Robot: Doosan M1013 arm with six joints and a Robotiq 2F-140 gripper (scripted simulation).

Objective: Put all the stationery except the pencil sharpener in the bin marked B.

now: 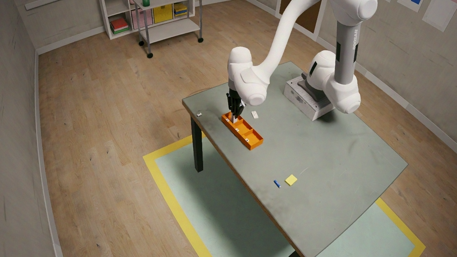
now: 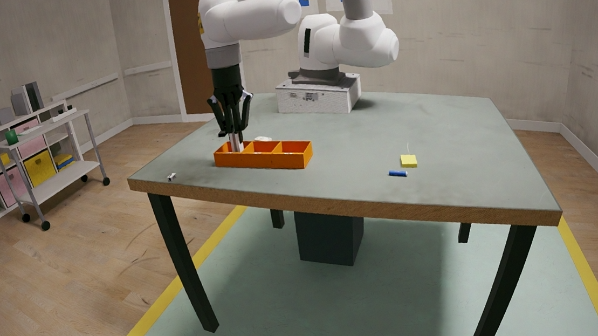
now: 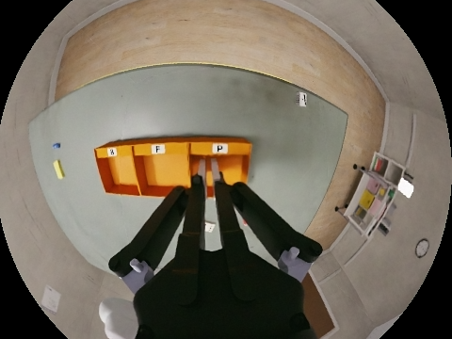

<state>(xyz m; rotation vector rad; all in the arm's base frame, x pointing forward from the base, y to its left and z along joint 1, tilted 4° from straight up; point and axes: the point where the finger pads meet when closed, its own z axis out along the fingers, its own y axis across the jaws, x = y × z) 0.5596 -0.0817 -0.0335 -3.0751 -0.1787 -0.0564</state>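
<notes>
My hand is 7 cm to the right of the orange bin and 3 cm above it. From my hand the other things lie so: white pencil sharpener: 13 cm ahead, 15 cm to the right, 4 cm below; then red piece: 12 cm behind, 8 cm to the right, 5 cm below; then flat white piece: 14 cm behind, 1 cm to the left, 5 cm below.
</notes>
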